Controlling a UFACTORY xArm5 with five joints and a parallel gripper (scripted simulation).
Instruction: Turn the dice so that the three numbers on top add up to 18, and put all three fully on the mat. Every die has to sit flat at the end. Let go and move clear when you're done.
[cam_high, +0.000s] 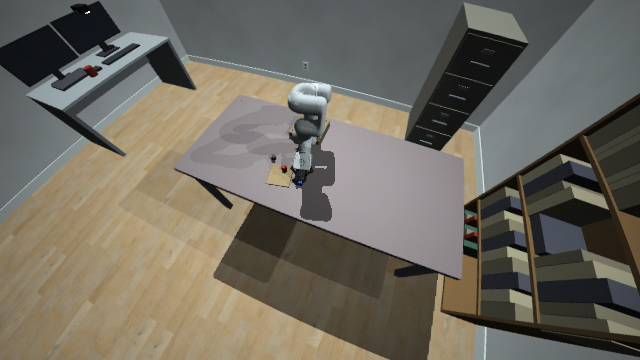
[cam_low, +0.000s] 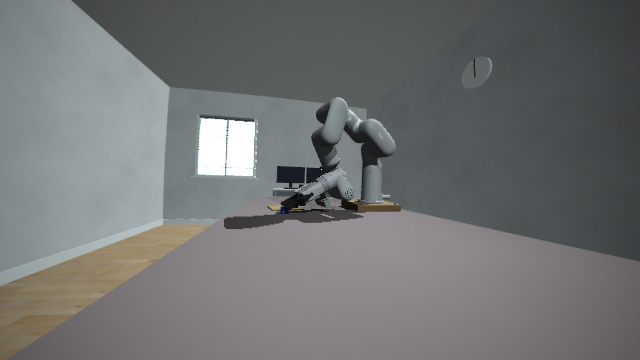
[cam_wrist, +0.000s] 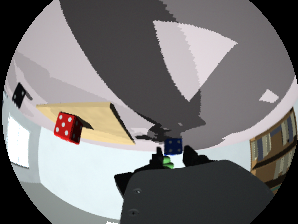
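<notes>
Now: the blue die 20 mm below my hand, 10 mm to the left of it and 10 mm ahead of it. Round my hand: tan mat 130 mm to the right, 30 mm below, 30 mm ahead; then black die 240 mm to the right, 50 mm behind, 20 mm below; then red die 140 mm to the right, 20 mm below, 20 mm behind.
</notes>
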